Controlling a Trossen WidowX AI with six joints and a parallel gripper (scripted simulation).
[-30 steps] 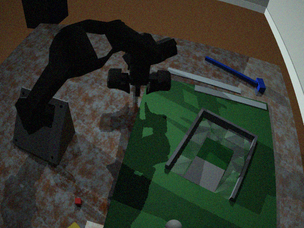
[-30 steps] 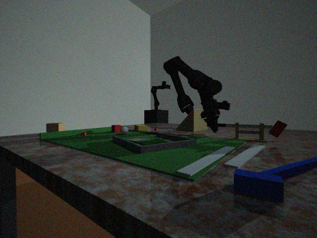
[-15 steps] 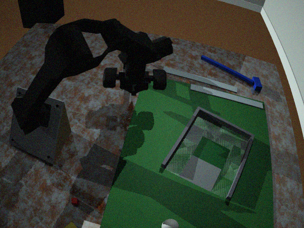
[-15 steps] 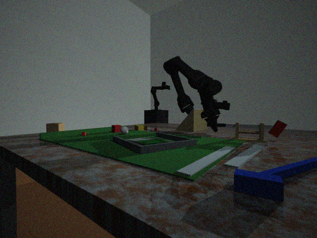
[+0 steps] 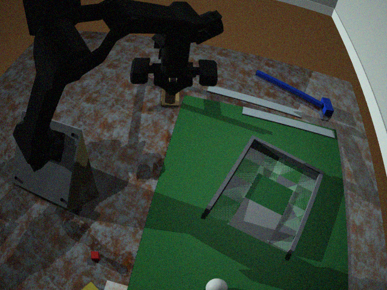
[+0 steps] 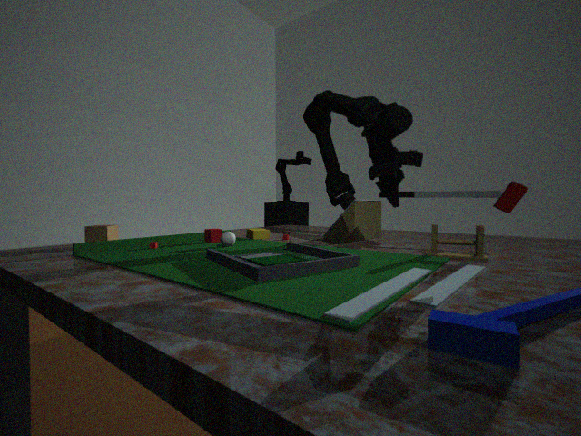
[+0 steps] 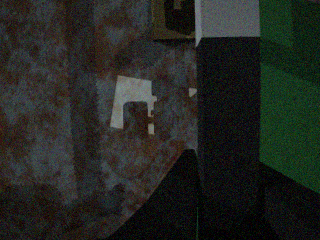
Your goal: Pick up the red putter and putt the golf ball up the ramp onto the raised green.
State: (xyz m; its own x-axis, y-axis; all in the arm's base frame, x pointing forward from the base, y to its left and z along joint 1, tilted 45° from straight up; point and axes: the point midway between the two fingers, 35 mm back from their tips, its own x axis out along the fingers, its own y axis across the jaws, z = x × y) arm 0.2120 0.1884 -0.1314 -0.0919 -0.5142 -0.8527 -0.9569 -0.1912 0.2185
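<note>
Now: gripper tip 10 mm past the yellow block, 530 mm to the left of it and 100 mm above it. Also, from my gripper tip: green mat: 270 mm ahead, 220 mm to the right, 110 mm below; then blue putter: 340 mm ahead, 280 mm to the left, 100 mm below; then wooden rack: 40 mm behind, 120 mm to the left, 80 mm below.
</note>
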